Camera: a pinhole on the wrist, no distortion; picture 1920 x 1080 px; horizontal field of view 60.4 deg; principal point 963.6 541.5 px. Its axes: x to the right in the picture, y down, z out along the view. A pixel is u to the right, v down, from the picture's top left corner.
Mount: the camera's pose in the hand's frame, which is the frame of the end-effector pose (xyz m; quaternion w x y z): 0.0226 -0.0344 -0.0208 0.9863 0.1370 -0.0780 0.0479
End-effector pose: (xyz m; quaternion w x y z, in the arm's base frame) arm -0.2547 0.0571 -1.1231 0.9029 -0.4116 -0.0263 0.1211
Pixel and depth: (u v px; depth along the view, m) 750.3 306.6 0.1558
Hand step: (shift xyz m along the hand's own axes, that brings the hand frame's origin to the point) -0.0166 -0.1004 0.1181
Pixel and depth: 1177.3 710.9 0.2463
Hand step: 0.0164 -0.0762 0.2252
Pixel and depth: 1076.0 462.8 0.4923
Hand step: -0.0110 -0.1912 0.4465
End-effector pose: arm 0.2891 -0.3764 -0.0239 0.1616 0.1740 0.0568 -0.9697
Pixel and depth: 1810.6 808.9 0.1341
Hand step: 0.0689 -0.0458 0.1238
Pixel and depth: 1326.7 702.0 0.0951
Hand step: 0.0287 -0.0504 0.0755
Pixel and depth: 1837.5 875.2 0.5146
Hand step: 0.2062 -0.0577 0.5411
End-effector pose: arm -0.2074 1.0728 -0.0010 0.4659 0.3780 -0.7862 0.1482
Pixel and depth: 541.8 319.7 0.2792
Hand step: -0.0825 -0.1531 0.2227
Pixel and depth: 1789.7 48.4 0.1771
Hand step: 0.0910 -0.1278 0.1484
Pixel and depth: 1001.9 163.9 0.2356
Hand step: 0.0011 -0.1511 0.1898
